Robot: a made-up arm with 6 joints. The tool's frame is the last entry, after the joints.
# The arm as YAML. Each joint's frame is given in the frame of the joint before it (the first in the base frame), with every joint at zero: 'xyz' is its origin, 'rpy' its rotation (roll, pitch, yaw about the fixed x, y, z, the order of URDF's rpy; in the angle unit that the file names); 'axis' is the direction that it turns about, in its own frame. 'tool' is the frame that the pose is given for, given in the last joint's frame.
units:
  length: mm
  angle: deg
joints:
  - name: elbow
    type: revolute
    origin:
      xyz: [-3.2, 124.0, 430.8]
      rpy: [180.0, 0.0, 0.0]
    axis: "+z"
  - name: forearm
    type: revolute
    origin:
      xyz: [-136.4, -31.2, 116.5]
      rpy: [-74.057, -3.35, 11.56]
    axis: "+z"
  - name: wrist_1
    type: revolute
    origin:
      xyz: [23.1, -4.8, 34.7]
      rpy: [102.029, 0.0, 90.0]
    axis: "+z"
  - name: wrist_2
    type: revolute
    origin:
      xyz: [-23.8, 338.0, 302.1]
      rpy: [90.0, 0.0, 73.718]
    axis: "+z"
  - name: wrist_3
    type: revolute
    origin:
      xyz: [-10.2, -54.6, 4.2]
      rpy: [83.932, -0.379, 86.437]
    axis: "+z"
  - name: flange
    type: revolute
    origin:
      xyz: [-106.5, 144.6, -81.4]
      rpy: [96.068, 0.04, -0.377]
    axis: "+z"
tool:
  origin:
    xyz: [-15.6, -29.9, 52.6]
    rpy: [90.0, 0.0, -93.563]
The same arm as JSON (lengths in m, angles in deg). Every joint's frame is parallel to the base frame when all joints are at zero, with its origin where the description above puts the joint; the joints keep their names.
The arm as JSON. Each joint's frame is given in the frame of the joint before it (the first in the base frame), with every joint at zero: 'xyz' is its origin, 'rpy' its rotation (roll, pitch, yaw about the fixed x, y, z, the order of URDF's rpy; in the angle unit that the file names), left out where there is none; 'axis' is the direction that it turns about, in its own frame. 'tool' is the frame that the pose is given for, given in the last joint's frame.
{
  "units": {
    "length": "m",
    "angle": "deg"
  },
  "joints": [
    {
      "name": "elbow",
      "type": "revolute",
      "origin": {
        "xyz": [
          -0.0032,
          0.124,
          0.4308
        ]
      },
      "axis": [
        0.0,
        0.0,
        -1.0
      ]
    },
    {
      "name": "forearm",
      "type": "revolute",
      "origin": {
        "xyz": [
          -0.1364,
          0.0312,
          -0.1165
        ]
      },
      "axis": [
        -0.208404,
        -0.938818,
        -0.274205
      ]
    },
    {
      "name": "wrist_1",
      "type": "revolute",
      "origin": {
        "xyz": [
          0.0154,
          -0.0359,
          -0.0155
        ]
      },
      "axis": [
        1.0,
        0.0,
        0.0
      ]
    },
    {
      "name": "wrist_2",
      "type": "revolute",
      "origin": {
        "xyz": [
          0.3021,
          -0.3178,
          -0.1176
        ]
      },
      "axis": [
        0.0,
        0.0,
        1.0
      ]
    },
    {
      "name": "wrist_3",
      "type": "revolute",
      "origin": {
        "xyz": [
          -0.0546,
          0.0102,
          0.0042
        ]
      },
      "axis": [
        -0.062502,
        -0.992432,
        0.105703
      ]
    },
    {
      "name": "flange",
      "type": "revolute",
      "origin": {
        "xyz": [
          -0.1012,
          0.1027,
          0.1345
        ]
      },
      "axis": [
        0.0,
        0.0,
        -1.0
      ]
    }
  ],
  "tool": {
    "origin": {
      "xyz": [
        -0.0137,
        0.0308,
        -0.0526
      ],
      "rpy": [
        -90.0,
        0.0,
        90.0
      ]
    }
  }
}

